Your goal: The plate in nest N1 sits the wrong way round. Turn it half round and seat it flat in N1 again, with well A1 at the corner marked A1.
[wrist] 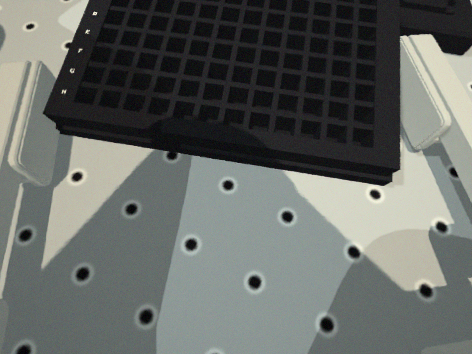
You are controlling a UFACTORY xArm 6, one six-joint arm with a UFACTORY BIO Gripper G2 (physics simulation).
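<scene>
The plate (240,65) is black with a grid of square wells and fills the upper middle of the wrist view. Small white row letters run down its left edge, with H lowest, near the front left corner. Its far edge and the A1 corner are cut off by the top of the view. My gripper (226,164) is shut on the plate, with one pale finger at its left side and one at its right side. A shadow lies over the plate's front edge. Nest N1 and its A1 mark cannot be made out.
The deck (255,240) below and in front of the plate has rows of round dark holes and is crossed by broad shadows. A black object (435,31) stands at the upper right, beyond the right finger, partly cut off by the view.
</scene>
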